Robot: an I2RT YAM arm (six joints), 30 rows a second.
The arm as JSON. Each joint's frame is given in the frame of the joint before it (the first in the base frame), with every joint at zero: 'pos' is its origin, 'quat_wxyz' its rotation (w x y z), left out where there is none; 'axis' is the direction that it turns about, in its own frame. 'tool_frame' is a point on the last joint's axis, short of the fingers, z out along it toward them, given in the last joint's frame.
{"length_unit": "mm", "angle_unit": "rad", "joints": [
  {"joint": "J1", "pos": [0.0, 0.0, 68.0], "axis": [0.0, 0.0, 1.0]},
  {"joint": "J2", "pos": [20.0, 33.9, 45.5], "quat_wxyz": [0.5, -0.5, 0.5, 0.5], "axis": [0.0, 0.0, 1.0]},
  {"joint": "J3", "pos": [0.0, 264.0, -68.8], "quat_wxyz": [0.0, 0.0, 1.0, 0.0], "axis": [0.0, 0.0, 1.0]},
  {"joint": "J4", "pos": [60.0, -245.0, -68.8], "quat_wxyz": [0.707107, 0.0, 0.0, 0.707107], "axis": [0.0, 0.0, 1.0]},
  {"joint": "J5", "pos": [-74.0, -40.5, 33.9], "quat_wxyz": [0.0, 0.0, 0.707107, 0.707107], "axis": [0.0, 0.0, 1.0]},
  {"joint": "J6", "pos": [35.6, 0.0, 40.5], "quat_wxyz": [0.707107, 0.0, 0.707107, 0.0], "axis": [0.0, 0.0, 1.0]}
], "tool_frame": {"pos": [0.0, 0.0, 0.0], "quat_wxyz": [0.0, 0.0, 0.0, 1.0]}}
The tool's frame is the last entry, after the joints.
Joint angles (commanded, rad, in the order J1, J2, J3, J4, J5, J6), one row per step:
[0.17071, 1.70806, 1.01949, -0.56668, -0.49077, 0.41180]
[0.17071, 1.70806, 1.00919, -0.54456, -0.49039, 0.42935]
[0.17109, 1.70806, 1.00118, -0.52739, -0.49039, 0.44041]
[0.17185, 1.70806, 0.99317, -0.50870, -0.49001, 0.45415]
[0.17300, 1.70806, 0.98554, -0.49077, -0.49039, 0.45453]
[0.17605, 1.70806, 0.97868, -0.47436, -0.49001, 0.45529]
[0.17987, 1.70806, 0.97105, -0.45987, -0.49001, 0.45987]
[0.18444, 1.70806, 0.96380, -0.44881, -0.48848, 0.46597]
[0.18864, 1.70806, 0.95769, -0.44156, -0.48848, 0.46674]
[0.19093, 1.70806, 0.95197, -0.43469, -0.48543, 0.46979]
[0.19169, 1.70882, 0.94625, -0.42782, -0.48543, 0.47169]
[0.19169, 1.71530, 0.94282, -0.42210, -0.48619, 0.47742]
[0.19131, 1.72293, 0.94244, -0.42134, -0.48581, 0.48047]
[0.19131, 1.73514, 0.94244, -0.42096, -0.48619, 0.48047]
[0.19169, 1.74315, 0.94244, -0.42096, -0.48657, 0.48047]
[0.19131, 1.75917, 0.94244, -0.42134, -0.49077, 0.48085]
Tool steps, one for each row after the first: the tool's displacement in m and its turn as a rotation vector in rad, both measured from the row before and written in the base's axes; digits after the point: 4 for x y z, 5 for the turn. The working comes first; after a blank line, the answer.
Tool pose at each row, in the base's axes (x y z in m, rotation vector in rad; the steps are taken from these numbers as rounded here):
[0.3087, 0.0702, 0.1655, 0.23163, 2.86323, 0.81967]
[0.3087, 0.0702, 0.1635, 0.25182, 2.85372, 0.82397]
[0.3087, 0.0704, 0.1620, 0.26310, 2.84613, 0.82745]
[0.3088, 0.0706, 0.1606, 0.27704, 2.83742, 0.83132]
[0.3089, 0.0710, 0.1593, 0.27113, 2.82789, 0.83373]
[0.3088, 0.0719, 0.1581, 0.26370, 2.81984, 0.83543]
[0.3083, 0.0731, 0.1567, 0.26181, 2.81503, 0.83825]
[0.3075, 0.0744, 0.1552, 0.26290, 2.81366, 0.83897]
[0.3065, 0.0755, 0.1539, 0.25766, 2.81415, 0.84022]
[0.3058, 0.0760, 0.1526, 0.25921, 2.81424, 0.83728]
[0.3052, 0.0761, 0.1512, 0.26069, 2.81433, 0.83791]
[0.3052, 0.0762, 0.1486, 0.27058, 2.81897, 0.83945]
[0.3055, 0.0761, 0.1463, 0.27892, 2.82617, 0.83817]
[0.3059, 0.0762, 0.1427, 0.28428, 2.83765, 0.83656]
[0.3061, 0.0764, 0.1404, 0.28736, 2.84556, 0.83569]
[0.3064, 0.0764, 0.1357, 0.29502, 2.86127, 0.83860]

[0.0000, 0.0000, -0.0020, 0.00507, -0.00274, -0.01481]
[0.0000, 0.0002, -0.0015, 0.00381, -0.00334, -0.00884]
[0.0001, 0.0002, -0.0014, 0.00437, -0.00352, -0.01079]
[0.0001, 0.0004, -0.0013, 0.00220, -0.00989, 0.00096]
[-0.0001, 0.0009, -0.0012, 0.00148, -0.00907, 0.00229]
[-0.0005, 0.0012, -0.0014, 0.00227, -0.00438, 0.00005]
[-0.0008, 0.0013, -0.0015, 0.00071, -0.00082, -0.00100]
[-0.0010, 0.0011, -0.0013, 0.00040, -0.00072, 0.00357]
[-0.0007, 0.0005, -0.0013, -0.00185, -0.00007, -0.00134]
[-0.0006, 0.0001, -0.0014, 0.00052, 0.00060, -0.00080]
[0.0000, 0.0001, -0.0026, 0.00122, 0.00724, -0.00443]
[0.0003, -0.0001, -0.0023, -0.00104, 0.00863, -0.00303]
[0.0004, 0.0001, -0.0036, -0.00190, 0.01168, 0.00014]
[0.0002, 0.0002, -0.0023, -0.00118, 0.00793, 0.00051]
[0.0003, 0.0000, -0.0047, 0.00084, 0.01705, 0.00070]

